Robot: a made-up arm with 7 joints.
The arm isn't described. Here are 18 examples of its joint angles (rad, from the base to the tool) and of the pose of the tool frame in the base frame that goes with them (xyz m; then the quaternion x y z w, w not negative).
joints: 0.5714 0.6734 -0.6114 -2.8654 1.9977 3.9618 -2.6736
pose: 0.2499 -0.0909 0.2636 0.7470 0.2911 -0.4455 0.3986
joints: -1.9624 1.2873 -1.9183 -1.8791 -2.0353 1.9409 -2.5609
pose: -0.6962 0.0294 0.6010 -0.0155 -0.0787 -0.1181 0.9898
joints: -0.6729 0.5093 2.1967 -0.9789 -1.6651 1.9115 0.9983
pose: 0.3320 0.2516 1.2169 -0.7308 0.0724 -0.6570 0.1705
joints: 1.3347 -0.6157 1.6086 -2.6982 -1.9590 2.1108 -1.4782
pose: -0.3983 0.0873 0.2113 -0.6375 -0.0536 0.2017 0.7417
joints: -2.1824 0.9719 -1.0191 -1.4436 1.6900 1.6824 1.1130
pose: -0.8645 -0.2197 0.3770 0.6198 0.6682 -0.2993 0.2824
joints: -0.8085 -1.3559 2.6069 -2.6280 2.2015 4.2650 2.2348
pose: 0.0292 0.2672 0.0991 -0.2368 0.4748 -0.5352 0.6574
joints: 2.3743 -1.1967 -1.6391 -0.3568 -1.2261 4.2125 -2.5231
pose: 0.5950 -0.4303 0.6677 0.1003 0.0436 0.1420 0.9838
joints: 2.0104 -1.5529 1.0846 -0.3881 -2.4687 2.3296 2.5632
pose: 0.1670 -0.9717 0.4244 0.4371 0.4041 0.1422 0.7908
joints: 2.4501 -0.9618 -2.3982 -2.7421 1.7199 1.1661 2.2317
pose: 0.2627 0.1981 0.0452 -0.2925 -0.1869 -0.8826 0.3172
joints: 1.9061 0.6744 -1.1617 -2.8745 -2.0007 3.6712 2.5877
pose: 0.1298 0.2145 0.2242 0.9872 0.0829 -0.0509 0.1265
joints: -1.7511 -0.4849 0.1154 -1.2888 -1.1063 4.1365 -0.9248
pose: 0.0959 -0.0748 1.0839 0.0709 0.4376 -0.0769 0.8930
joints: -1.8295 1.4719 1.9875 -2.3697 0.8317 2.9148 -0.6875
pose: 0.5037 -0.2935 0.4958 -0.5745 0.1379 -0.4013 0.6999
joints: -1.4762 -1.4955 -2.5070 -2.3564 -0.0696 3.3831 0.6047
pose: -0.3663 0.2453 -0.1007 0.7288 0.5716 -0.3721 0.0598
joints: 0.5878 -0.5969 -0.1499 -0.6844 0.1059 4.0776 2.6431
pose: -0.2332 -0.1987 1.1087 0.2468 -0.3340 0.0130 0.9096
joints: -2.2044 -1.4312 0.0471 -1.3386 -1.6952 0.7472 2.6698
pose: 0.2804 0.4864 1.0286 -0.9121 0.1453 0.3379 0.1811
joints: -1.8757 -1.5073 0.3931 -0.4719 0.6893 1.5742 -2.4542
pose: 0.3917 0.9021 0.6405 0.1030 0.5518 -0.4200 0.7131
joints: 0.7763 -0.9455 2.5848 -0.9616 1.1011 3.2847 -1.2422
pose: -0.7787 -0.3555 0.5887 0.3047 -0.6821 -0.1267 0.6525
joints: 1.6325 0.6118 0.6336 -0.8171 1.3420 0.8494 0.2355
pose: -0.3755 0.7308 0.8565 -0.1102 -0.7175 0.6779 0.1157
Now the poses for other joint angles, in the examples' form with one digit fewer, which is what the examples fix.
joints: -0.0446 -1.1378 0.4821 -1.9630 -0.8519 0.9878 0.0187
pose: 0.048 0.254 0.973 0.832 -0.167 0.153 0.507
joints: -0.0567 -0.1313 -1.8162 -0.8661 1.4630 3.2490 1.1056
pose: -0.330 -0.308 1.096 0.344 0.277 -0.842 0.309
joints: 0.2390 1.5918 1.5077 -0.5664 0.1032 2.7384 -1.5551
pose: 0.901 0.411 0.285 -0.607 -0.379 -0.556 0.423
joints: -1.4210 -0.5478 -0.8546 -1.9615 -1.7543 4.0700 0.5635
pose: -0.286 -0.178 0.814 0.631 -0.131 0.366 0.672
